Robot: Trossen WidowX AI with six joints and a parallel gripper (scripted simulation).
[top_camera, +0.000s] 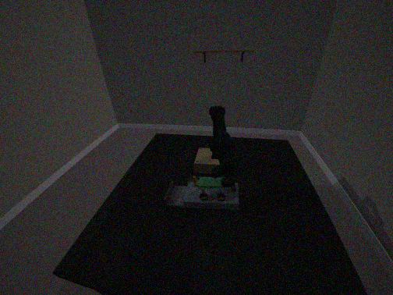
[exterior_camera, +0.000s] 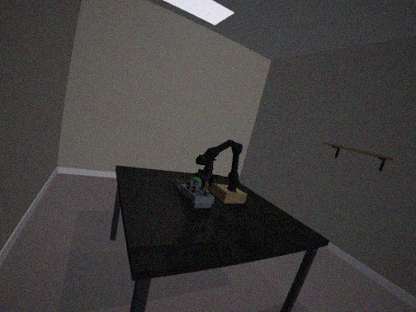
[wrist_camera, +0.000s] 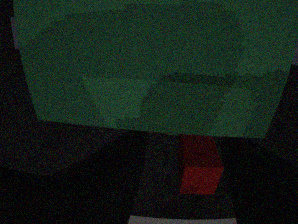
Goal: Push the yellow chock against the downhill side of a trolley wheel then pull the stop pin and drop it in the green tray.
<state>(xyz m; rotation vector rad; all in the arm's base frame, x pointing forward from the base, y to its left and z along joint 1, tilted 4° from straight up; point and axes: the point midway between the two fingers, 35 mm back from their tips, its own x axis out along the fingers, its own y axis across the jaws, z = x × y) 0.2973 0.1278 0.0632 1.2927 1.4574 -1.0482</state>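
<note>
Now: gripper tip 1 cm above the red-headed stop pin. Round my gripper tip: yellow chock: 19 cm to the right, 5 cm below, 2 cm behind; then trolley: 10 cm to the right, 3 cm ahead, 2 cm below.
</note>
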